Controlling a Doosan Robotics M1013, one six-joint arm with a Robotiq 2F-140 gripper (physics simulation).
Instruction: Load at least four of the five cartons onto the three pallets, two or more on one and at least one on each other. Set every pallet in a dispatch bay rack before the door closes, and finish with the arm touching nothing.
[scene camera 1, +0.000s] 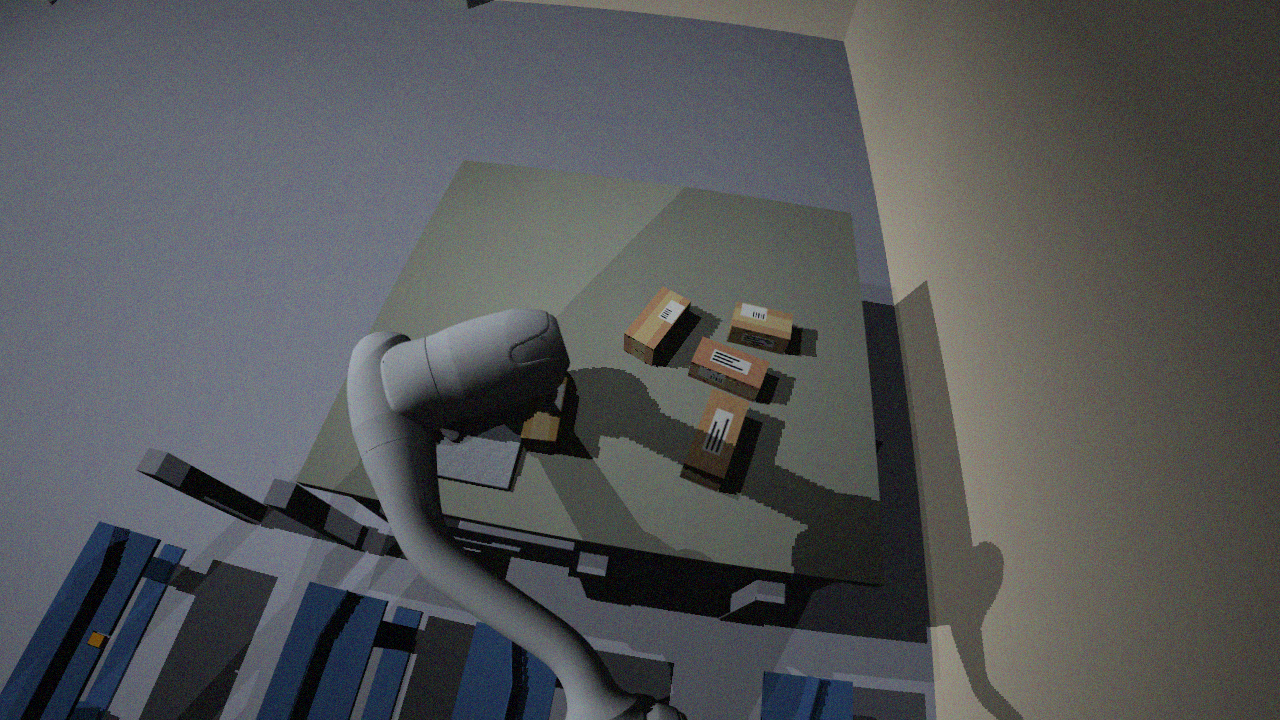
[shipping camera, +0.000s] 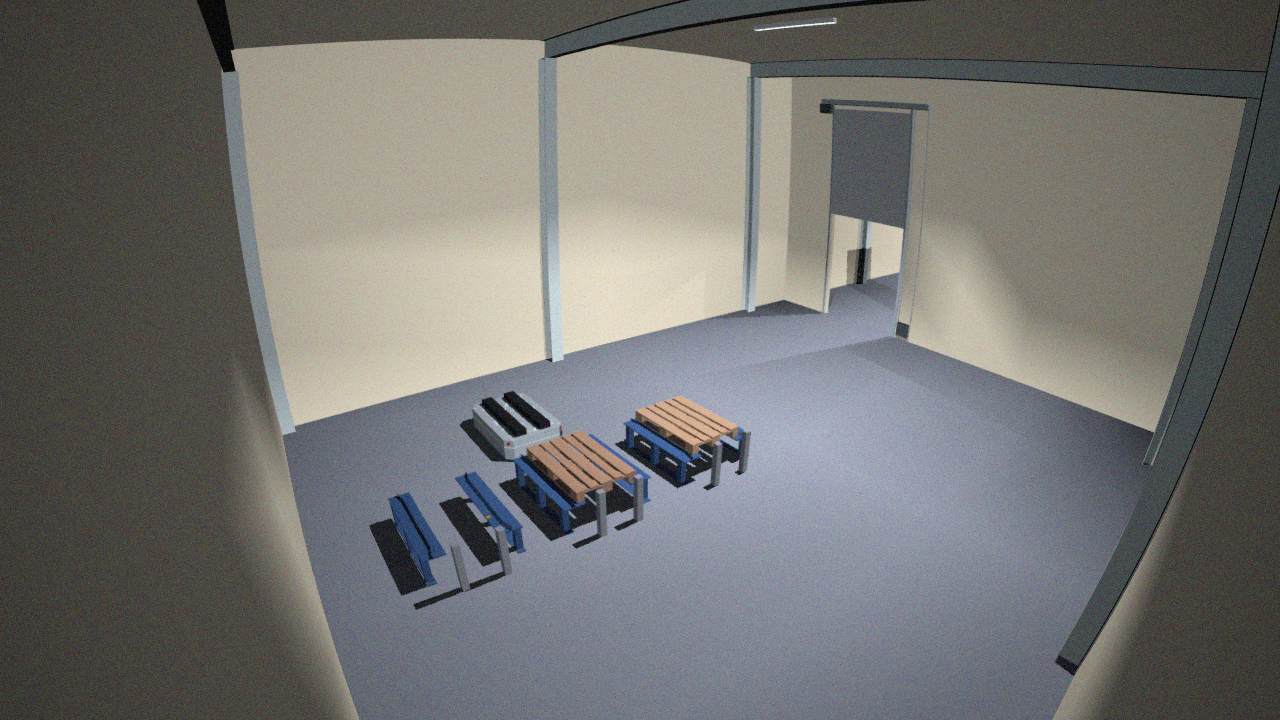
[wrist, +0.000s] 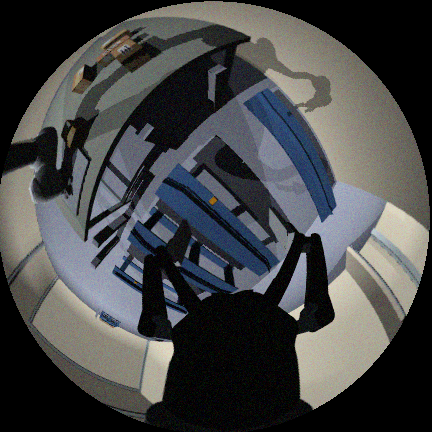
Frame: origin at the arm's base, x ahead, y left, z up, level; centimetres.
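Where they show: gripper, fingertip midpoint: (wrist: 228, 221); arm's base at its link origin: (wrist: 64, 179).
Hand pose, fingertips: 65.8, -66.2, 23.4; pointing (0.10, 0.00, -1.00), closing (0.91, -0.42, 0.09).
Observation:
Each offset is from my fingertips to the top centre of the thing, as dx, dy, dz. Level surfaces: height alone.
Five cartons lie on the grey-green table {dz -25.9} (scene camera 1: 501, 223) in scene camera 1: a tan carton {-17.2, +112.8, -16.5} (scene camera 1: 651, 329) (wrist: 83, 80), a small tan carton {+13.3, +123.9, -17.4} (scene camera 1: 776, 324) at the back right, a reddish carton {+7.4, +105.5, -17.5} (scene camera 1: 726, 380), a brown carton {+9.4, +81.8, -15.5} (scene camera 1: 730, 413) nearer the front edge, and a yellowish carton {-36.6, +73.2, -16.5} (scene camera 1: 542, 428) (wrist: 71, 134), partly hidden by the arm. In the shipping view, one pallet (shipping camera: 687, 420) rests on the far blue rack and another pallet (shipping camera: 581, 461) on the middle rack; no cartons show on them. The third pallet does not show. My gripper (wrist: 228, 221) is open and empty, above blue racks beyond the table's front edge.
The arm (scene camera 1: 460, 367) reaches across the table's front edge. A low grey vehicle (shipping camera: 537, 434) stands behind the middle rack. The near dispatch rack (shipping camera: 487, 508) has no pallet. Grey posts (shipping camera: 601, 513) stand before the racks. The door (shipping camera: 870, 165) is partly lowered.

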